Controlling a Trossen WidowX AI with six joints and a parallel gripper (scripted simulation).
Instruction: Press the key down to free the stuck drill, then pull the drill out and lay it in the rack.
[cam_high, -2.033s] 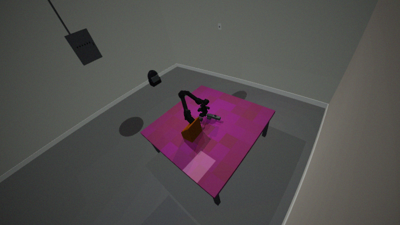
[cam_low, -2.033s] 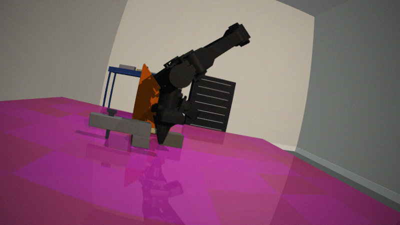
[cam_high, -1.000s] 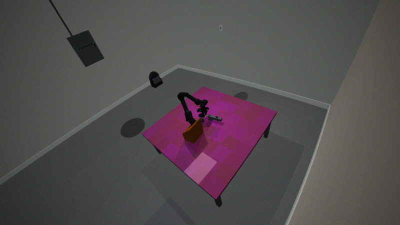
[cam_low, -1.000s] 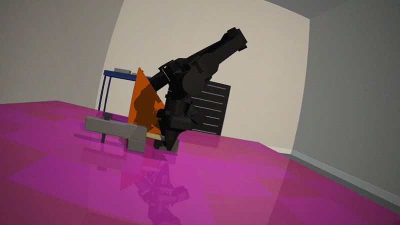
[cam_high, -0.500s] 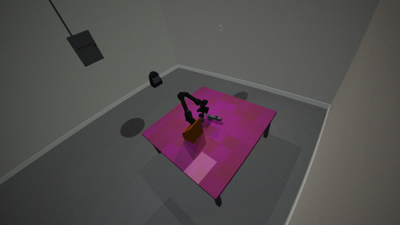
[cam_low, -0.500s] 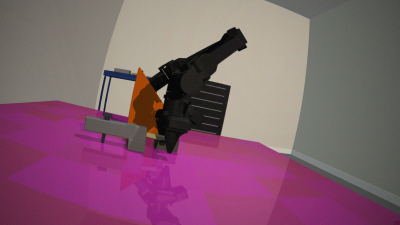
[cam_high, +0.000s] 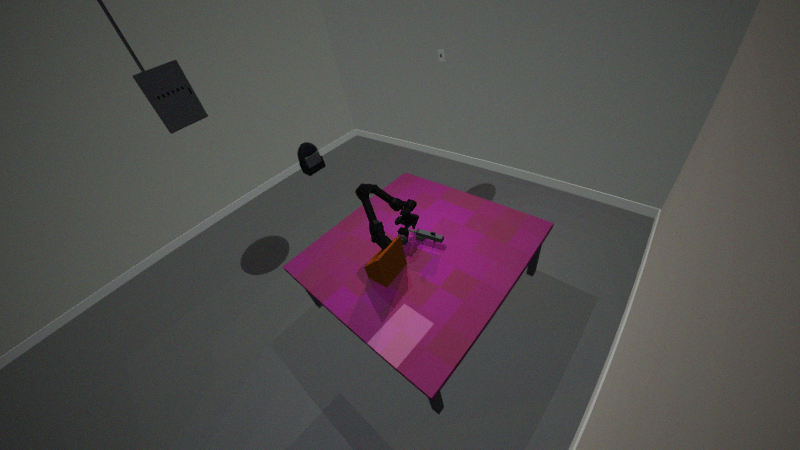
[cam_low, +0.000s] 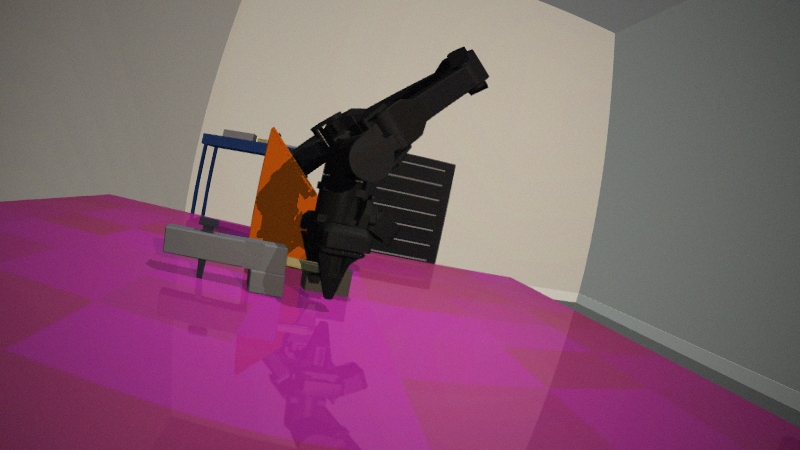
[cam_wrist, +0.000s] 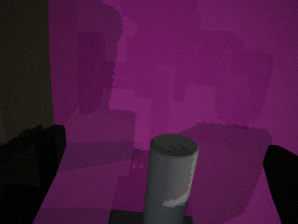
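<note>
My gripper tip is now 4 cm to the left of the drill and 3 cm below it. Also, from my gripper tip: dark key: 18 cm to the right, 4 cm above, 2 cm ahead; rack: 8 cm behind, 1 cm to the left; grey housing: 14 cm to the right, 2 cm ahead, 2 cm above.
</note>
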